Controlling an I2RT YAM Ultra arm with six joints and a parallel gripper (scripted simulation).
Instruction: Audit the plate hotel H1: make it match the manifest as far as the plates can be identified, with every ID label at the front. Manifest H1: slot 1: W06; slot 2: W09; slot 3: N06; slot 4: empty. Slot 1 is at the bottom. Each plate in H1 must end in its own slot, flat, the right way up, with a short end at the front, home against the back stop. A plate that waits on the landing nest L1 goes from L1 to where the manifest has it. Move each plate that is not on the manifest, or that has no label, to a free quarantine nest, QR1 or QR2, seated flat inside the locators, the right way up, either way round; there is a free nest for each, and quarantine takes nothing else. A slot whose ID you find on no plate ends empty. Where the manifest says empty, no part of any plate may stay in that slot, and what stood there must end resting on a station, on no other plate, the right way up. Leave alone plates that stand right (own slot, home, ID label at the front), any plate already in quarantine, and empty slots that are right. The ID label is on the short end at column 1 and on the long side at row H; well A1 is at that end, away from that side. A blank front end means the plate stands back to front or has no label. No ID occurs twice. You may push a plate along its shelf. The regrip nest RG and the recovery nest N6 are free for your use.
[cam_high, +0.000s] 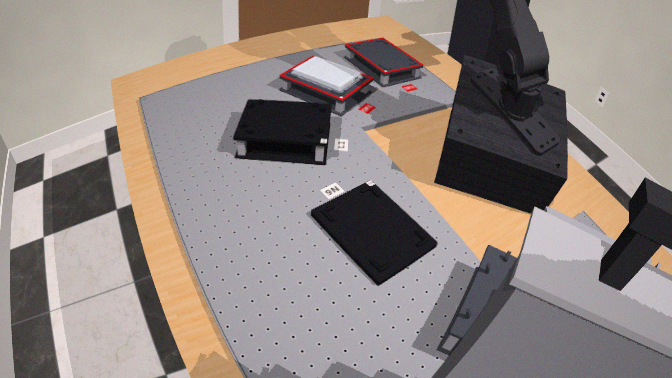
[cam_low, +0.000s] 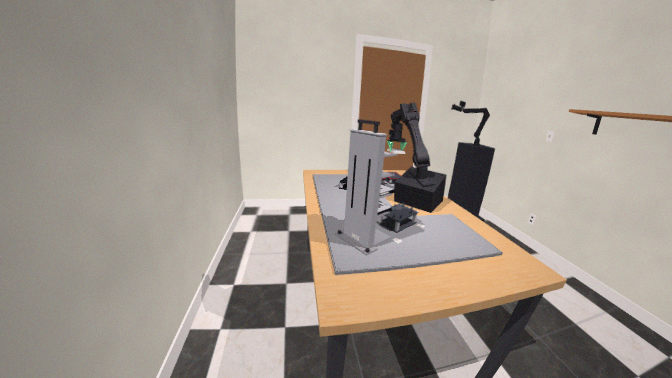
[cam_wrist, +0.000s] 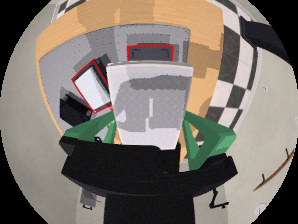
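Right now my hand is 19 cm above the red-edged quarantine nest. Round my hand: tag L1: 24 cm ahead, 23 cm to the left, 23 cm below; then black landing nest L1: 33 cm ahead, 18 cm below, 17 cm to the left; then N6 tag: 32 cm to the left, 31 cm ahead, 23 cm below.
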